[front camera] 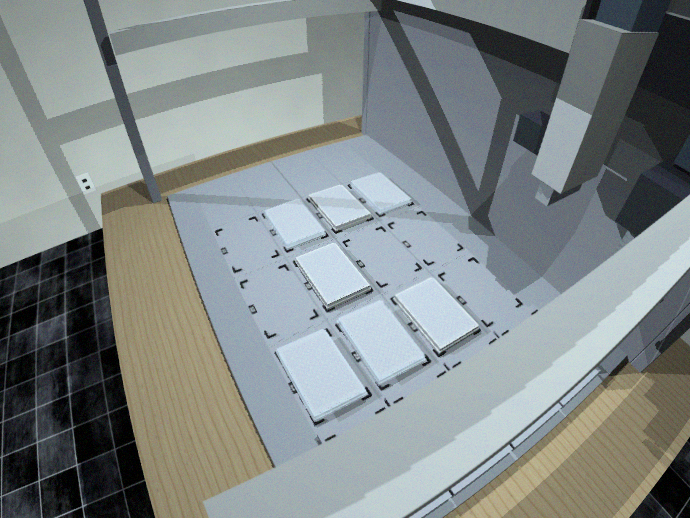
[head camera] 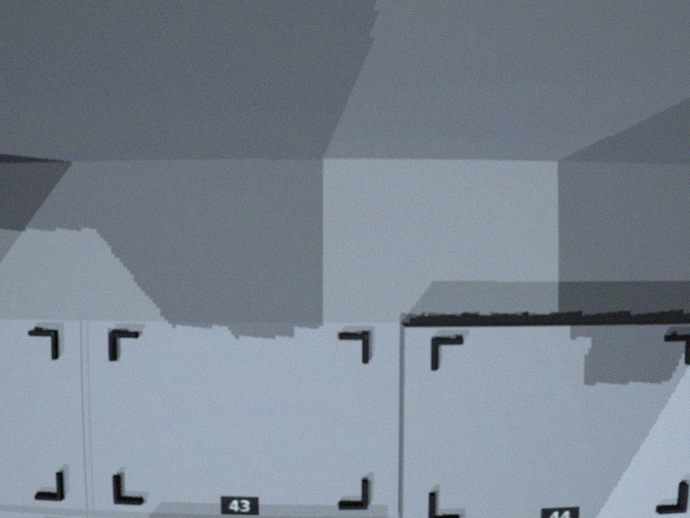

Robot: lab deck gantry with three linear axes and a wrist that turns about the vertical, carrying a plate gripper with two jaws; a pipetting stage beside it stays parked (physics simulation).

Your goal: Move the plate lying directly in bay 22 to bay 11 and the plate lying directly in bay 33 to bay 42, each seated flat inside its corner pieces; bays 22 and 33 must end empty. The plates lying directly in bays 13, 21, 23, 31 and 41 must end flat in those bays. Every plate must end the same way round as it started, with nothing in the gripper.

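Frame: origin at the robot's base, x ahead, y left, z up, level; metres.
Where they show: robot's base, origin of the base link: (front camera: 217,232).
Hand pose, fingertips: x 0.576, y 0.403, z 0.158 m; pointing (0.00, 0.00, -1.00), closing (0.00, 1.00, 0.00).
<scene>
Each offset is from my fingertips to the top centre of the thing. "spot": to the spot under its first point.
In the front view, white plates lie flat: plate in bay 22 {spot: dz -0.144, dx -0.339, dy -0.256 m} (front camera: 332,274), plate in bay 33 {spot: dz -0.143, dx -0.178, dy -0.151 m} (front camera: 436,313), plate in bay 13 {spot: dz -0.142, dx -0.176, dy -0.361 m} (front camera: 323,373), plate in bay 23 {spot: dz -0.141, dx -0.177, dy -0.259 m} (front camera: 382,342), plate in bay 21 {spot: dz -0.144, dx -0.500, dy -0.256 m} (front camera: 294,223), plate in bay 31 {spot: dz -0.144, dx -0.502, dy -0.150 m} (front camera: 339,206) and plate in bay 41 {spot: dz -0.144, dx -0.505, dy -0.043 m} (front camera: 380,191). Bay 11 {spot: dz -0.158, dx -0.510, dy -0.355 m} (front camera: 248,242) at the far left and bay 42 {spot: dz -0.158, dx -0.344, dy -0.044 m} (front camera: 424,238) toward the right show bare floor inside their corner pieces. The gripper's jaws cannot be made out among the dark parts at the upper right, so their opening cannot be told; they do not show in the head view.
Bay 12 {spot: dz -0.158, dx -0.342, dy -0.360 m} (front camera: 278,301), bay 32 {spot: dz -0.158, dx -0.352, dy -0.143 m} (front camera: 381,253) and bay 43 {spot: dz -0.158, dx -0.188, dy -0.034 m} (front camera: 480,287) (head camera: 239,412) hold no plate. Bay 44 {spot: dz -0.143, dx -0.052, dy -0.036 m} (head camera: 501,423) shows partly in the head view. A pale column (front camera: 593,111) hangs at the upper right. A broad rail (front camera: 445,384) crosses the front.
</scene>
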